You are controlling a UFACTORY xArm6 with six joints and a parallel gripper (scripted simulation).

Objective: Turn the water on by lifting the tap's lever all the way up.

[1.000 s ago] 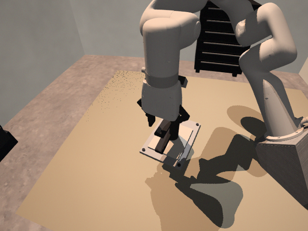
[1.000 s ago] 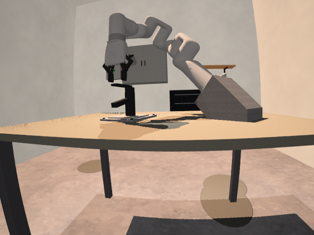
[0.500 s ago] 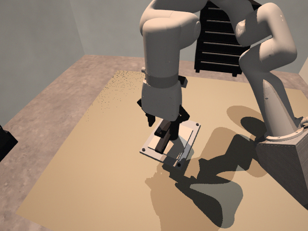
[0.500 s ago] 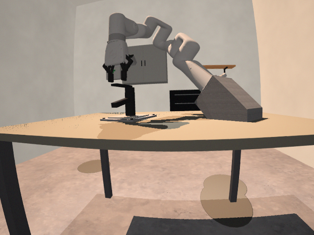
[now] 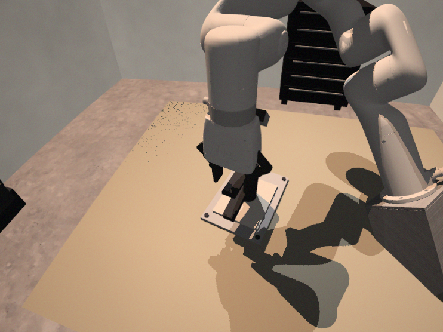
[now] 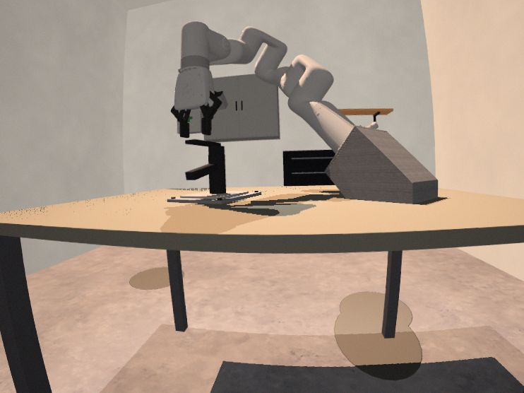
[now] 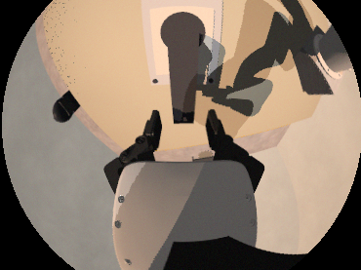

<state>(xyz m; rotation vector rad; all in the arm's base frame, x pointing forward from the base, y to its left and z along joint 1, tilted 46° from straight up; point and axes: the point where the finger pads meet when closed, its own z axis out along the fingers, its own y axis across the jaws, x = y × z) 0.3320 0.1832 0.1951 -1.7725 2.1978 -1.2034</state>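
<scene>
The tap lever lies 3 cm behind my hand, 6 cm to the right of it and 4 cm below it.
</scene>
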